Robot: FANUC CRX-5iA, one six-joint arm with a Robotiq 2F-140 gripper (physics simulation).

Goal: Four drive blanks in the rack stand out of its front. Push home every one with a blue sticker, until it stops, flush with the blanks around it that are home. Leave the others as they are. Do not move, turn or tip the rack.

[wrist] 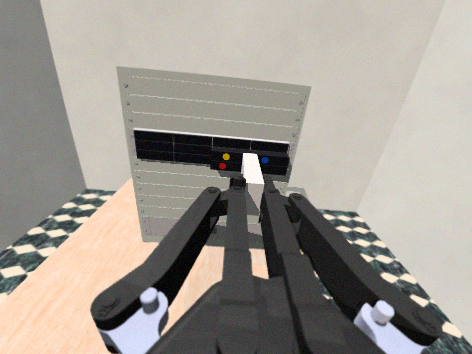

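The grey rack (210,92) stands upright with a band of black drive blanks across it. At the band's right part, blanks stand out of the front: one with a yellow sticker (226,157), one below it with a red sticker (222,166), and one to the right with a blue sticker (265,160). The lower right blank (280,169) also stands out; no sticker shows on its visible part, and the fingers hide some of it. My gripper (248,166) is shut and empty, in front of the rack, its tips overlapping the gap between the left and right protruding blanks in view.
The rack stands on a light wooden table top (85,265). A green and white checkered floor (37,240) shows on both sides. Pale walls (350,45) stand behind and to the right, and a darker grey wall (25,100) is at the left.
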